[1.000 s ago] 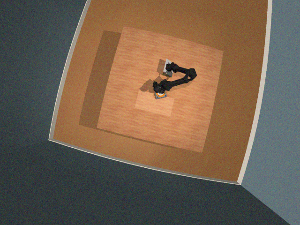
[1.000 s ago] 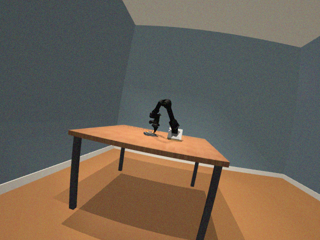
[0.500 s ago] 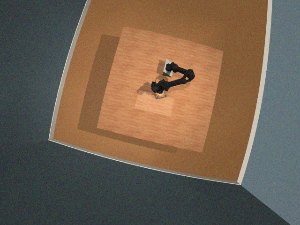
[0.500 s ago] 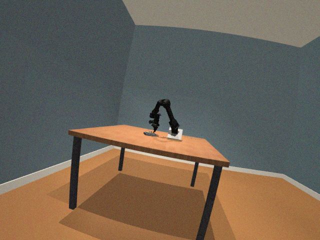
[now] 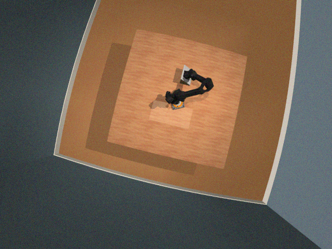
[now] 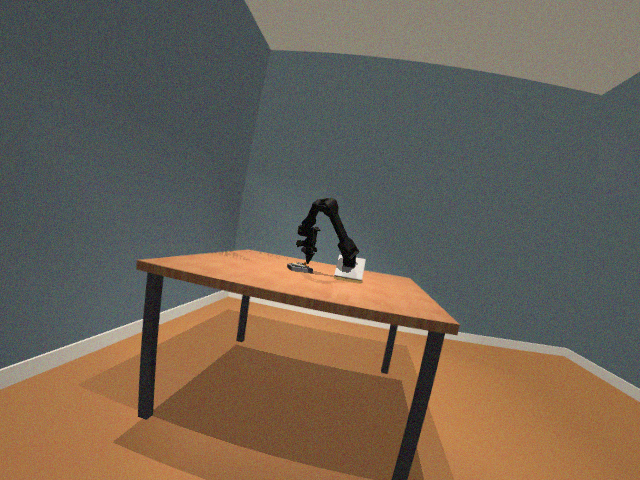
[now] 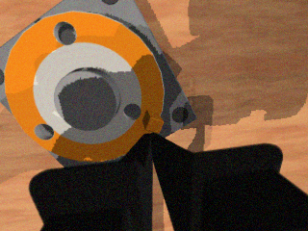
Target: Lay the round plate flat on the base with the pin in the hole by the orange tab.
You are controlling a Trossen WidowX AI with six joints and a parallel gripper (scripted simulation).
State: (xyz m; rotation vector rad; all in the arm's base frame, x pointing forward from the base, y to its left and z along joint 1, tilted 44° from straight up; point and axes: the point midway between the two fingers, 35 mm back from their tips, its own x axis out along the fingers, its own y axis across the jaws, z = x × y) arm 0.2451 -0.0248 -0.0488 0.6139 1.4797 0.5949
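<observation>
Now: gripper tip 2 cm to the right of the round orange plate and 2 cm short of it. Round my gripper tip: dark grey square base: 4 cm to the left, 3 cm ahead, 2 cm below.
</observation>
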